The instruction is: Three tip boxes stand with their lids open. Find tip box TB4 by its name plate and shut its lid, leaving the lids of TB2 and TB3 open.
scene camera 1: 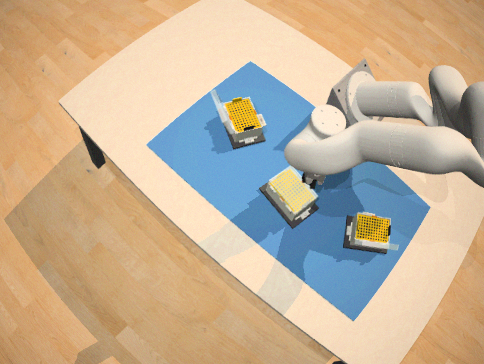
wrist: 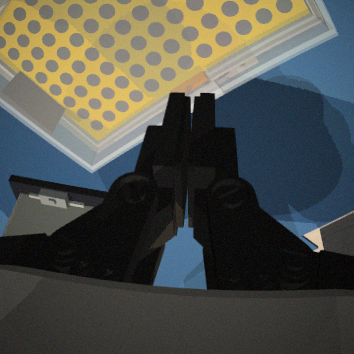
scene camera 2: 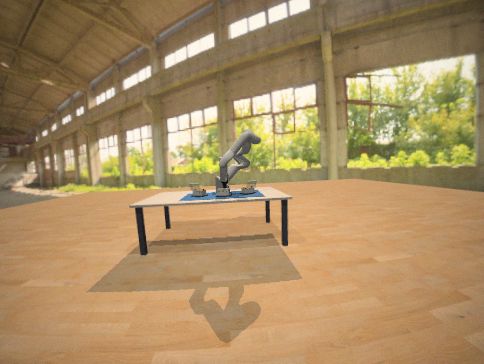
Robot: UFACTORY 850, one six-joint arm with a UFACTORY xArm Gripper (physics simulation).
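The middle tip box (scene camera 1: 291, 191) (scene camera 2: 223, 192) (wrist: 65, 65) has its clear lid lying down over the yellow rack. Whether the lid is latched, I cannot tell. The upper left tip box (scene camera 1: 243, 116) has its clear lid (scene camera 1: 218, 107) standing up. The lower right tip box (scene camera 1: 373, 228) also has its lid (scene camera 1: 393, 246) open. No name plate is readable, so I cannot tell which box is TB4. My gripper (scene camera 1: 309, 181) (wrist: 192, 124) is shut and empty, its tips beside the middle box's edge; whether they touch it is unclear.
The boxes stand on a blue mat (scene camera 1: 190, 150) on a pale table (scene camera 1: 135, 75) (scene camera 2: 155, 201). The arm (scene camera 1: 400, 145) (scene camera 2: 235, 155) reaches over the mat from its base (scene camera 1: 357, 90). Part of another box (wrist: 30, 217) shows at the lower left of the wrist view.
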